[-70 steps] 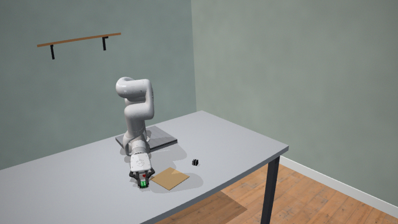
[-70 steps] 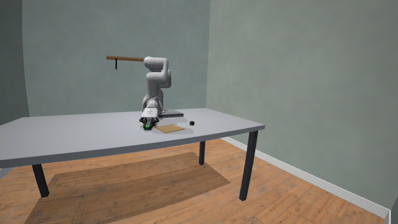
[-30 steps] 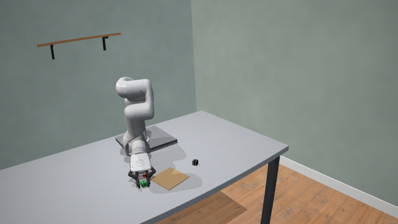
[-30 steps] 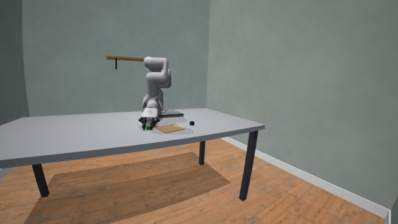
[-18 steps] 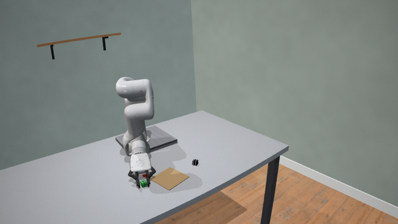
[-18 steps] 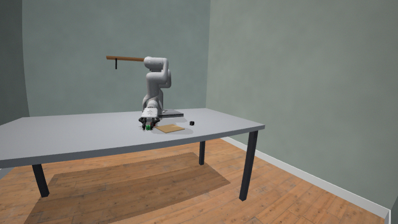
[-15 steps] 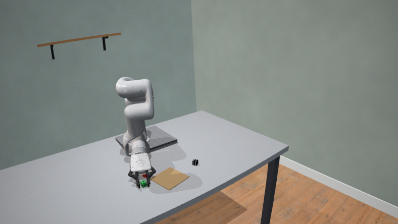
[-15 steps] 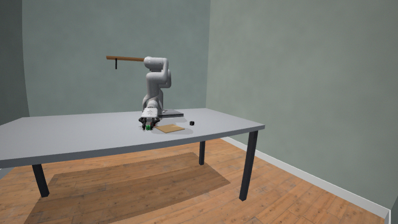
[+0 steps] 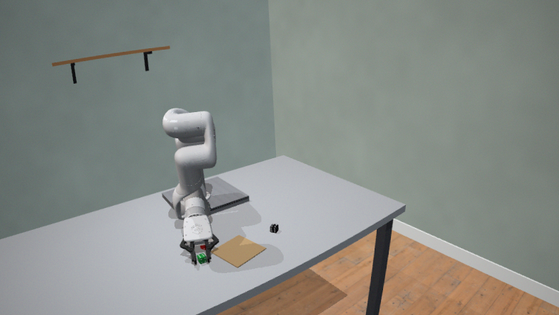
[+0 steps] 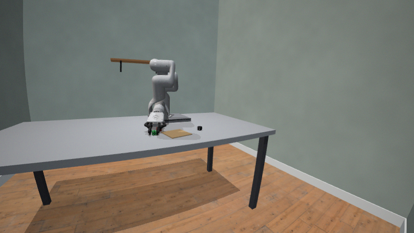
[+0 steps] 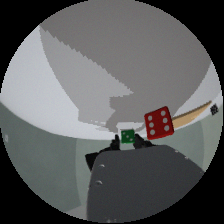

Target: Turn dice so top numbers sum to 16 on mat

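My hand is 10 mm past the green die and 10 mm above it. The rest, counted from my hand: black die 310 mm to the left, 20 mm behind, 10 mm below; then tan mat 140 mm to the left, 20 mm below, 10 mm ahead; then red die 80 mm behind, 50 mm to the left, 10 mm below.
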